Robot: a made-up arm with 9 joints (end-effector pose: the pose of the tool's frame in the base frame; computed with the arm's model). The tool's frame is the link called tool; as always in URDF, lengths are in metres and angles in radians. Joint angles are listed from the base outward.
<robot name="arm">
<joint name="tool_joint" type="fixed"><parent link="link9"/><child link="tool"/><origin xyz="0.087 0.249 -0.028" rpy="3.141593 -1.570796 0"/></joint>
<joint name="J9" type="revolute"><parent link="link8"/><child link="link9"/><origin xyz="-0.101 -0.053 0.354"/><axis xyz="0 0 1"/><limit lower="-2.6" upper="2.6" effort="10" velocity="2.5"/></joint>
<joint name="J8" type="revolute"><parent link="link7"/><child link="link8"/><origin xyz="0.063 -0.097 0.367" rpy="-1.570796 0 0"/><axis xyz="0 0 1"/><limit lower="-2.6" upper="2.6" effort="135" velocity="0.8"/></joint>
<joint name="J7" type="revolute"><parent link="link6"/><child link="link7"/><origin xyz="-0.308 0.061 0.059" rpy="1.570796 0 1.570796"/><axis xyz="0 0 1"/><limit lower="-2.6" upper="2.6" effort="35" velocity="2.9"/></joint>
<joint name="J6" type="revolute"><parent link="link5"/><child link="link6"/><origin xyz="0.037 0.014 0.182" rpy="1.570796 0 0"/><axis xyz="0 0 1"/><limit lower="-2.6" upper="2.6" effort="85" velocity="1.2"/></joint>
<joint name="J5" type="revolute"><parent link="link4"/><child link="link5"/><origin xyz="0.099 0.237 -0.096" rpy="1.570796 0 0"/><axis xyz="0 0 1"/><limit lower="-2.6" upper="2.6" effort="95" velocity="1.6"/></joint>
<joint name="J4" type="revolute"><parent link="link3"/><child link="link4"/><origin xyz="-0.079 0.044 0.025"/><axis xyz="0 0 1"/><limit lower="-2.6" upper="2.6" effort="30" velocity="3"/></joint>
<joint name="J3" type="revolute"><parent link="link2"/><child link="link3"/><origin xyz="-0.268 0.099 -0.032" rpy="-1.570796 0 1.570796"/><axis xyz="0 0 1"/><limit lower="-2.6" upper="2.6" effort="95" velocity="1"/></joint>
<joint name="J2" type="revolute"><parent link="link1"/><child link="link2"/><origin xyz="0.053 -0.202 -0.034" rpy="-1.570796 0 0"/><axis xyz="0 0 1"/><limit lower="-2.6" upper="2.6" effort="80" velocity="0.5"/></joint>
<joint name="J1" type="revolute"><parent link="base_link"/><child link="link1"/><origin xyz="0 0 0.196" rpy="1.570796 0 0"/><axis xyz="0 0 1"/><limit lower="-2.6" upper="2.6" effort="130" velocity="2.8"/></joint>
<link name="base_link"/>
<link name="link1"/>
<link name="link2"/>
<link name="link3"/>
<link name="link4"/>
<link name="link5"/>
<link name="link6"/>
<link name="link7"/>
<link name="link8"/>
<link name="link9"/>
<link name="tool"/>
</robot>
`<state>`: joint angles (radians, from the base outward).
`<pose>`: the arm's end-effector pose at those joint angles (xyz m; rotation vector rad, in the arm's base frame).
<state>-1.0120 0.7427 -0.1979 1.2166 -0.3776 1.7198 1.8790 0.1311 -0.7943</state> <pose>-0.4704 0.1663 -0.0865 0.4329 1.8600 1.9038</pose>
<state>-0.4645 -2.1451 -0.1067 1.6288 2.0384 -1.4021 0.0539 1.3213 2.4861</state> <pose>-0.1788 0.7668 -0.2860 -1.8854 -0.4534 2.2542</pose>
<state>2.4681 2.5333 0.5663 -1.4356 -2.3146 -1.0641 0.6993 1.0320 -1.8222</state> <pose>-0.0194 -0.0156 0.8589 -1.0217 -0.1188 -2.0496</pose>
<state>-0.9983 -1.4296 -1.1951 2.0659 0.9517 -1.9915 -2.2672 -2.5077 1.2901</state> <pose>-0.1718 0.4931 0.1213 -0.1831 -0.8738 1.7065</pose>
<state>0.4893 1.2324 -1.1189 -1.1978 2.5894 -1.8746 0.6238 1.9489 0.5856</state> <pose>-0.1644 -0.1955 0.2521 -1.7431 0.2783 -1.5383</pose>
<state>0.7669 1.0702 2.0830 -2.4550 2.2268 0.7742 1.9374 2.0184 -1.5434</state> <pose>-0.0017 -0.0848 -0.3226 2.8592 -0.7012 -0.8284</pose>
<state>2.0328 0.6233 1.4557 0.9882 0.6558 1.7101 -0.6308 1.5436 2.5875</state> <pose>0.2321 0.3963 0.2422 1.4539 0.6863 2.2939</pose>
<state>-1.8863 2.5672 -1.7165 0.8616 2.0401 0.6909 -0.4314 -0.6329 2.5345</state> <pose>-0.1666 -0.6563 0.0325 0.5116 0.1263 -0.4722</pose>
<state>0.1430 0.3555 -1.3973 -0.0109 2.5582 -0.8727 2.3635 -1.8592 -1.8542</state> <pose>-0.0234 0.2279 -0.2828 1.6707 0.6715 0.6703</pose>
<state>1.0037 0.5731 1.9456 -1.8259 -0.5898 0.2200 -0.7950 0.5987 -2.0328</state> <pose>-0.3046 0.2753 0.1275 -0.8397 -1.4724 -1.2786</pose>
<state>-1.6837 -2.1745 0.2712 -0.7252 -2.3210 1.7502 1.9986 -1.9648 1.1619</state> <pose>-0.5256 0.2149 0.2850 -1.1766 -0.3465 -1.5454</pose>
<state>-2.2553 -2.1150 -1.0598 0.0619 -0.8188 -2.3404 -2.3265 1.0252 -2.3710</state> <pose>-0.5820 0.2430 -0.2039 -2.0168 0.9699 2.1744</pose>
